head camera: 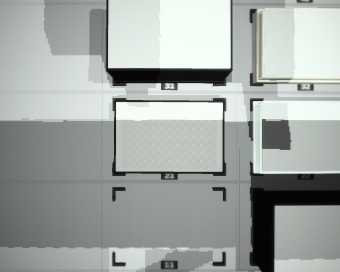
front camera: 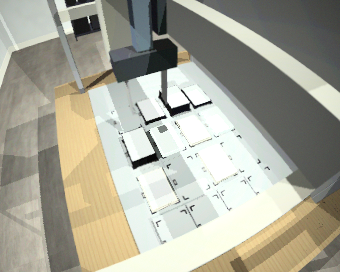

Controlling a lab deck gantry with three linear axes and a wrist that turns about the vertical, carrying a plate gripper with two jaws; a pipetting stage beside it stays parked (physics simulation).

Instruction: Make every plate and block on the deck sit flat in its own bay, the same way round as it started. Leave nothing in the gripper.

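Frame: origin at the robot's base, x ahead, y left, z up, level; millimetres.
Seen in the pictures: gripper, fingertip midpoint: (front camera: pixel 148 105); robot's base, origin of the base link: (head camera: pixel 115 262) (front camera: pixel 112 112).
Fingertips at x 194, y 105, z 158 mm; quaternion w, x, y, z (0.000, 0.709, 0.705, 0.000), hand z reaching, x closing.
Offsets run from my fingertips to a thing's top centre. "spot": to the spot under its first point.
My gripper (front camera: pixel 148 104) is open and empty, its jaws over the two long sides of a black-rimmed plate {130 mm back, 45 mm left, 144 mm down} (front camera: pixel 151 110) (head camera: pixel 170 145) that lies flat in bay 21; their exact height is unclear and they do not show in the head view. A tall black block with a white top {130 mm back, 152 mm left, 116 mm down} (front camera: pixel 176 97) (head camera: pixel 170 35) sits in bay 31. Another tall black block {34 mm ahead, 62 mm right, 116 mm down} (front camera: pixel 139 143) (head camera: pixel 307 235) sits in bay 12. A clear-edged white plate {34 mm ahead, 45 mm left, 144 mm down} (front camera: pixel 165 142) (head camera: pixel 315 145) lies in bay 22, and a cream plate {36 mm ahead, 151 mm left, 141 mm down} (front camera: pixel 192 131) (head camera: pixel 320 45) in bay 32.
In the front view, a black-edged plate {130 mm back, 259 mm left, 144 mm down} (front camera: pixel 196 94) lies beyond the bay 31 block, and a pale plate {34 mm ahead, 258 mm left, 144 mm down} (front camera: pixel 217 121) lies right of bay 32. Two cream plates {198 mm ahead, 62 mm right, 144 mm down} (front camera: pixel 157 190) {198 mm ahead, 156 mm left, 141 mm down} (front camera: pixel 218 162) lie nearer the front. Bay 11 {spot: 190 mm back, 22 mm right, 158 mm down} (head camera: pixel 118 192) shows bare corner marks.
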